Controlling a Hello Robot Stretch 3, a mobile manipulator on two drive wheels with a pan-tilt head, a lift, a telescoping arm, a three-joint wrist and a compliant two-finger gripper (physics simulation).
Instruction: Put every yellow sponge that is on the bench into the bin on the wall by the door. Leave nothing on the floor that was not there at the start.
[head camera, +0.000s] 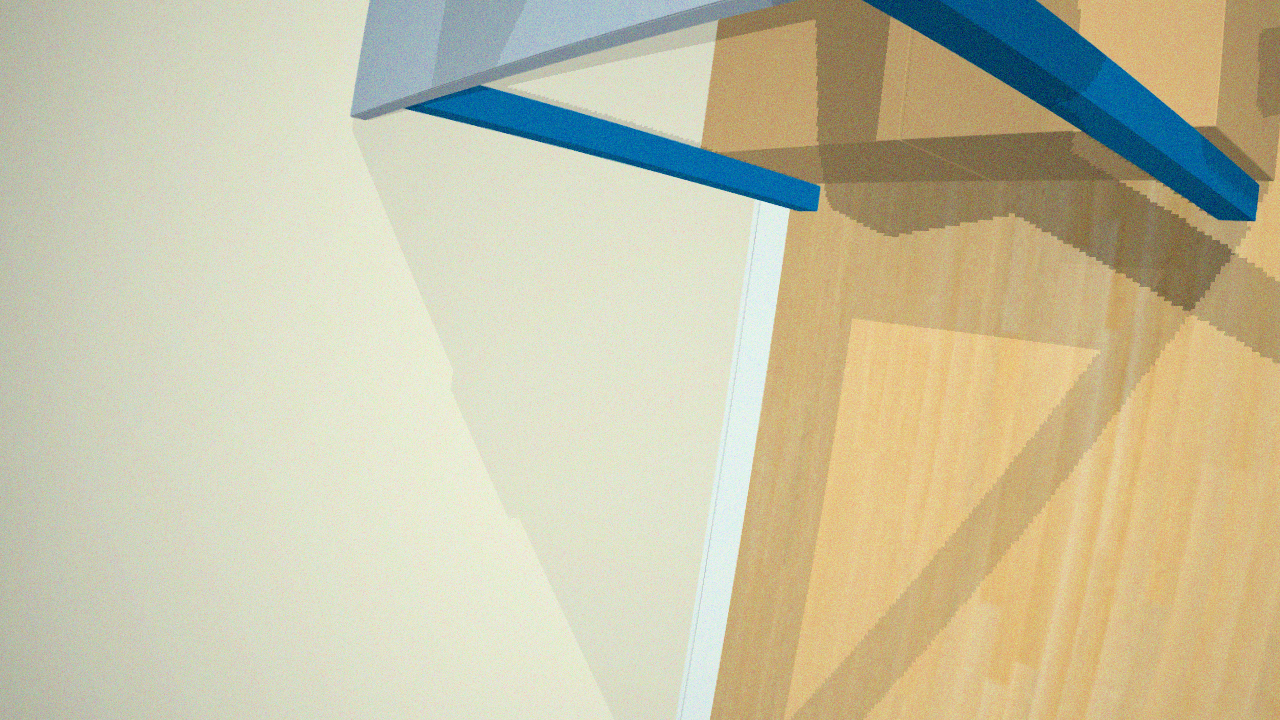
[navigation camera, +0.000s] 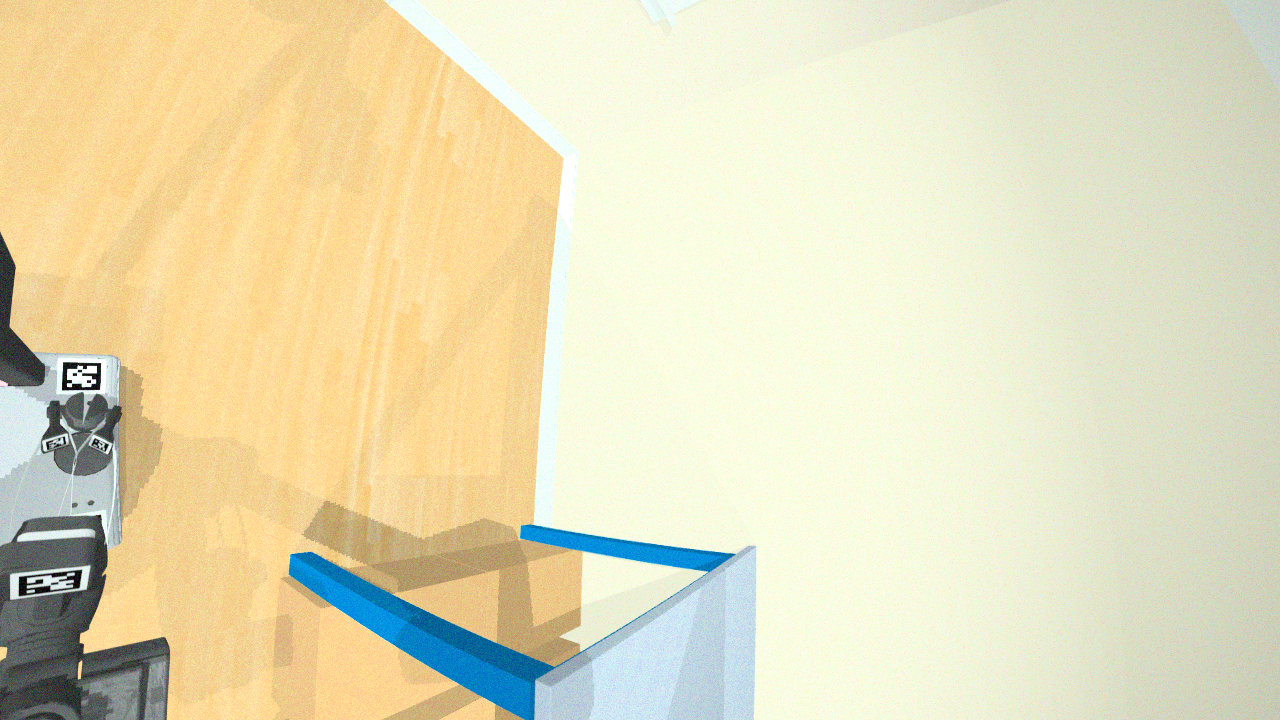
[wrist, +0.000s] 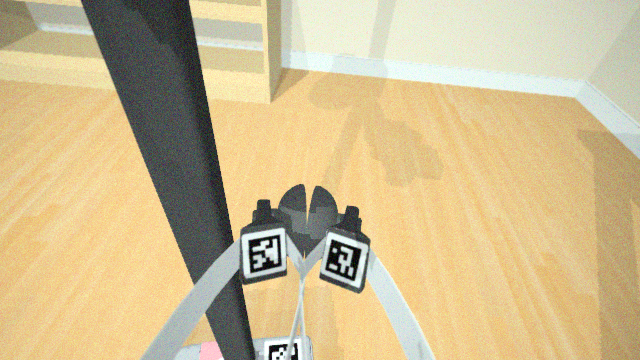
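Observation:
The navigation camera gives me my gripper (navigation camera: 89, 395) together with a pale blue-grey bench (navigation camera: 698, 647). In the wrist view I see a wooden shelf unit (wrist: 49, 57), and my gripper (wrist: 308, 210) shows there as well.

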